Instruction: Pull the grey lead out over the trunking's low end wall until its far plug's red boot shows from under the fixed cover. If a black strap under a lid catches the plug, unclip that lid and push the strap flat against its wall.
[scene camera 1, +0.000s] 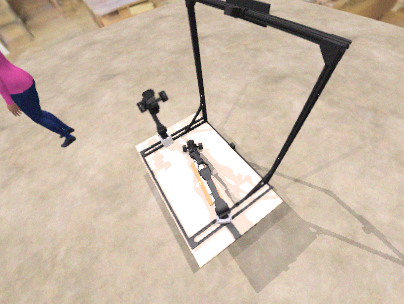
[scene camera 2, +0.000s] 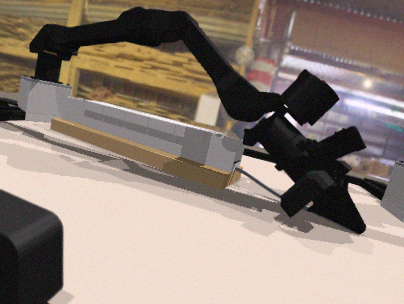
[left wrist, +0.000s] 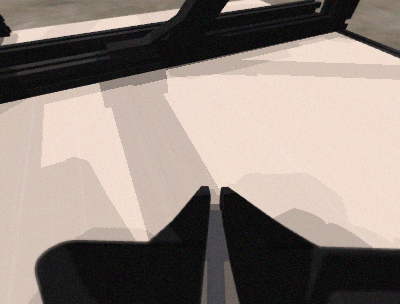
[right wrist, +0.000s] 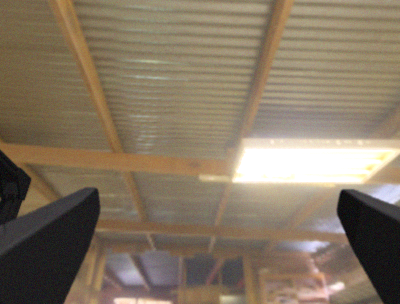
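Where they show: left gripper, fingertip midpoint: (scene camera 2: 363, 231) (left wrist: 213, 194); right gripper, fingertip midpoint: (scene camera 1: 152, 96) (right wrist: 219, 199); left arm's base at its link origin: (scene camera 1: 223, 214) (scene camera 2: 46, 80); right arm's base at its link origin: (scene camera 1: 164, 136).
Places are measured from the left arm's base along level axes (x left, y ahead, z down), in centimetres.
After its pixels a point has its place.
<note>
The grey trunking (scene camera 2: 125, 125) @(x 7.0, y 28.9, z 4.8 cm) lies along a wooden board (scene camera 2: 135, 156) @(x 6.0, y 35.3, z 9.0 cm) (scene camera 1: 202, 185) @(x 12.8, y 25.6, z 7.3 cm) in scene camera 2. The grey lead (scene camera 2: 260, 184) @(x 17.3, y 53.8, z 8.1 cm) (left wrist: 215, 235) @(x 18.8, y 67.6, z 8.9 cm) comes out at the trunking's near right end and slopes down to my left gripper. My left gripper (left wrist: 213, 194) @(x 19.0, y 69.9, z 9.1 cm) (scene camera 1: 192, 145) @(x 19.0, y 69.9, z 9.1 cm) is low over the table, its fingers closed on the lead's grey end piece. My right gripper (right wrist: 219, 199) @(x 31.1, y 52.5, z -62.8 cm) (scene camera 1: 151, 99) @(x 31.1, y 52.5, z -62.8 cm) is open and empty, raised away from the trunking and facing the ceiling. The red boot and the black strap do not show; the trunking's inside is hidden.
The table (scene camera 2: 150, 245) @(x -7.6, y 58.1, z 9.7 cm) (scene camera 1: 175, 195) @(x 35.8, y 20.8, z 9.7 cm) carries both arms and a tall black frame (scene camera 1: 295, 28) @(x -29.1, y 33.6, z -94.2 cm). Black rails (left wrist: 60, 65) @(x 32.5, y 80.6, z 7.7 cm) cross the table end beyond my left fingers. A dark block (scene camera 2: 30, 250) @(x -17.7, y 62.2, z 5.0 cm) fills the lower left of scene camera 2. A person (scene camera 1: 17, 75) stands off the table.
</note>
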